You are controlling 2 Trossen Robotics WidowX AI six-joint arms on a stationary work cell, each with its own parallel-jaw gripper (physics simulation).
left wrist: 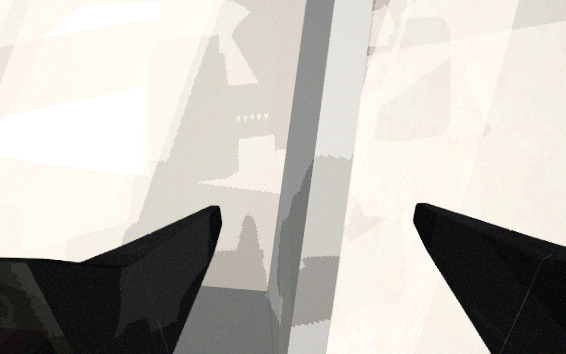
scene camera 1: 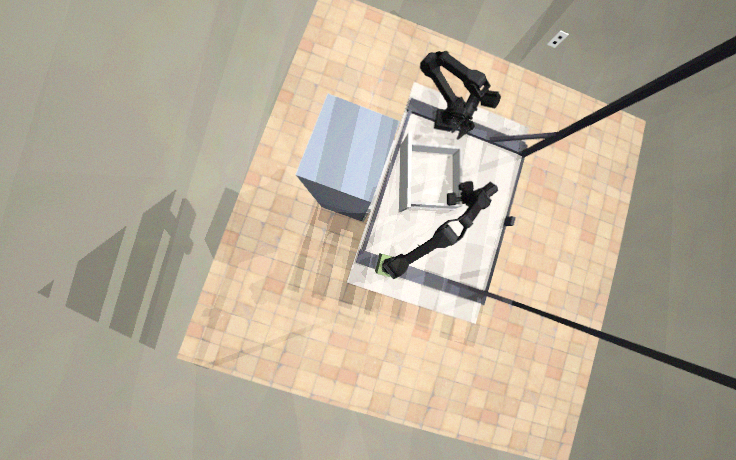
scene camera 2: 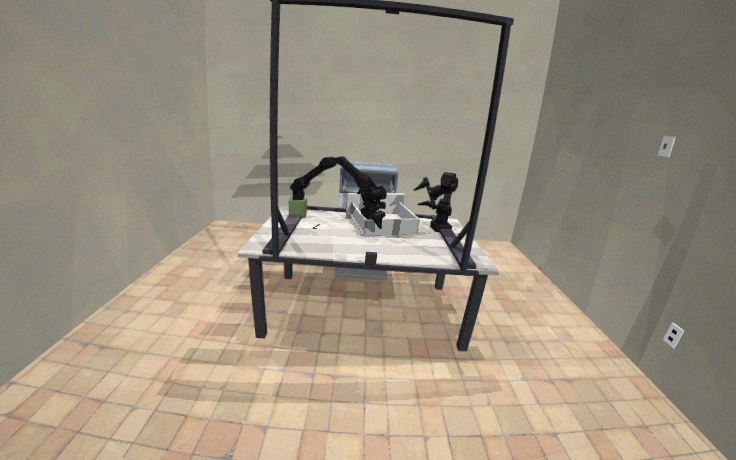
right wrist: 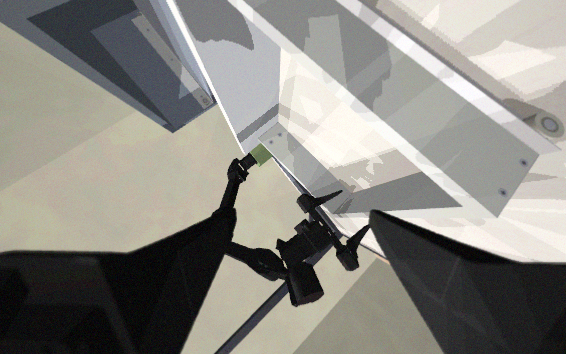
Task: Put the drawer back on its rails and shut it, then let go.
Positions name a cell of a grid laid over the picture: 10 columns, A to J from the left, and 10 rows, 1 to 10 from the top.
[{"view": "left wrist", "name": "my left gripper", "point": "F7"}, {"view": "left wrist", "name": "white drawer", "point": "C4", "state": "on the table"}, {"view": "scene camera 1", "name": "my right gripper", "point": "G3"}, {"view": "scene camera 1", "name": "cabinet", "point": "E4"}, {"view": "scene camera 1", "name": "dark frame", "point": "J2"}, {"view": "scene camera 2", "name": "white drawer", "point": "F5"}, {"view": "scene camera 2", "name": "cabinet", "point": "F4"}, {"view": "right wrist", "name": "my left gripper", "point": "G6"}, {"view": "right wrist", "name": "my right gripper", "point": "F7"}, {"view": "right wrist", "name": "white drawer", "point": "G3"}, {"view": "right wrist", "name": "cabinet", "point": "B2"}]
